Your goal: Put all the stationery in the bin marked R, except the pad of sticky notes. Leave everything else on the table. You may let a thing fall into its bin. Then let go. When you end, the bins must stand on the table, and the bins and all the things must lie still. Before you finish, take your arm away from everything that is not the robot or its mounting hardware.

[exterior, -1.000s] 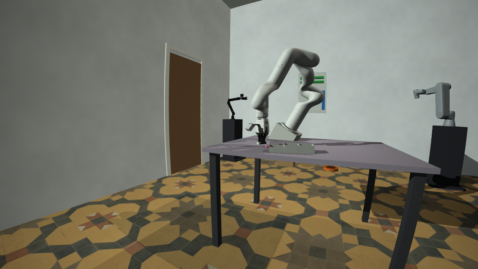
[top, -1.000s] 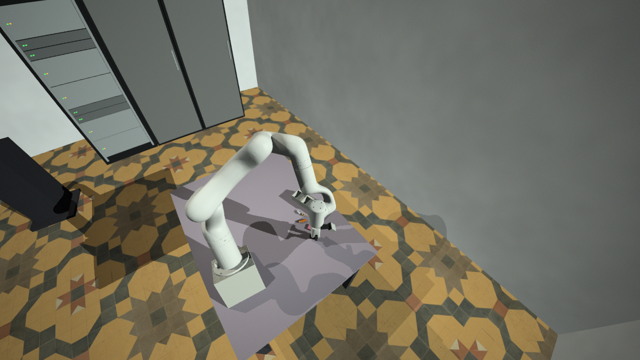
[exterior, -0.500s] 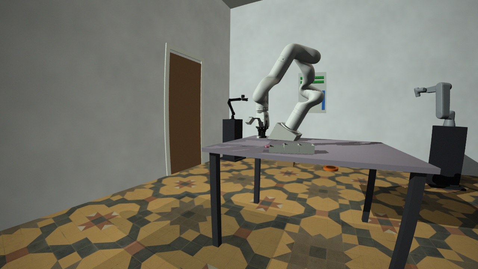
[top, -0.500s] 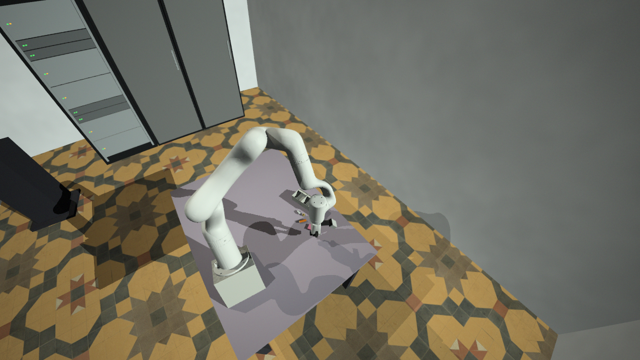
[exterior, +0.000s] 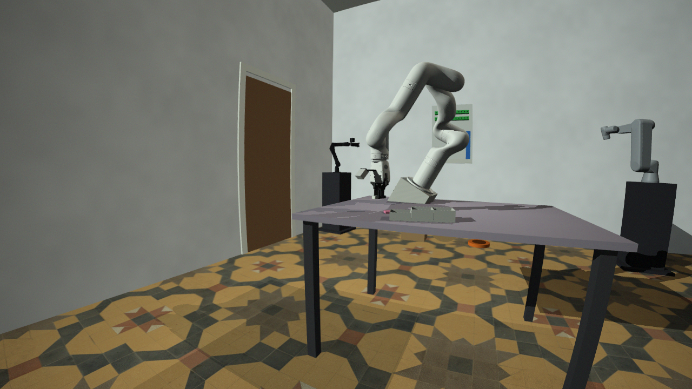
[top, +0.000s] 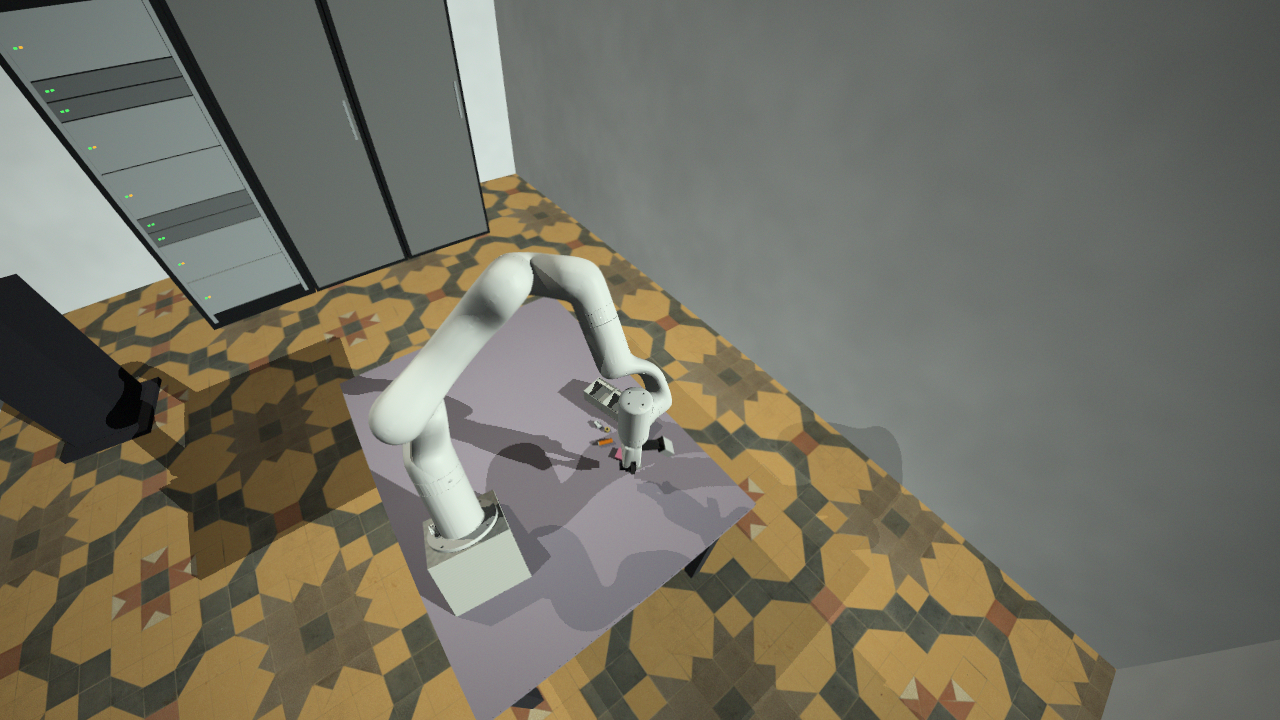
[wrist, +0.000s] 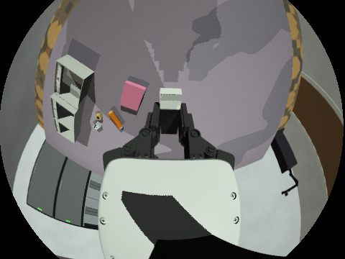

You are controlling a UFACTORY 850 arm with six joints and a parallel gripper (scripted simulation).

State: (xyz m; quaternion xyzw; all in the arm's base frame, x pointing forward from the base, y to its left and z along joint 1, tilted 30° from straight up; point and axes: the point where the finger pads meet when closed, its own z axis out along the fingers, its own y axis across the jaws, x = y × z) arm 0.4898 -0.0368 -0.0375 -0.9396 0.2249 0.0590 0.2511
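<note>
Right now my hand is 22 cm to the right of the silver thing and 7 cm above it. From my hand the other things lie so: pink sticky-note pad (2 cm ahead, 7 cm to the left, 8 cm below); then orange cylinder (1 cm behind, 14 cm to the left, 8 cm below); then eraser (1 cm ahead, 2 cm below).
</note>
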